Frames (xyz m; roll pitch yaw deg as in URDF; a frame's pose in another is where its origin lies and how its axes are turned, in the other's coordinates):
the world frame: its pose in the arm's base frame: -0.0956 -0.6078 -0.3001 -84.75 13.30 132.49
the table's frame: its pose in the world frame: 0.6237 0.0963 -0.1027 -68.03 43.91 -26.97
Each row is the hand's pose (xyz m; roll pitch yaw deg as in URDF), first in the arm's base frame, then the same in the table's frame.
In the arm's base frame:
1: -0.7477 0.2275 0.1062 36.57 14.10 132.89
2: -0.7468 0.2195 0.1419 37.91 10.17 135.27
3: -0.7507 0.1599 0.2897 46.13 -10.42 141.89
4: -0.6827 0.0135 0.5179 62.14 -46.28 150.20
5: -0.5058 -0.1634 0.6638 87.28 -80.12 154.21
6: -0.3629 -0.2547 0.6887 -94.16 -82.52 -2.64
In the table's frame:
1: 0.3871 -0.6400 -0.3006 -169.60 -41.57 -32.14
2: 0.3831 -0.6598 -0.3312 -165.57 -38.98 -37.08
3: 0.3395 -0.7479 -0.4567 -149.53 -21.71 -52.28
4: 0.2235 -0.8235 -0.6994 -127.99 11.71 -67.35
5: 0.0757 -0.7629 -0.9411 -103.49 44.71 -76.24
6: -0.0023 -0.6605 -1.0541 -81.88 61.72 -76.67

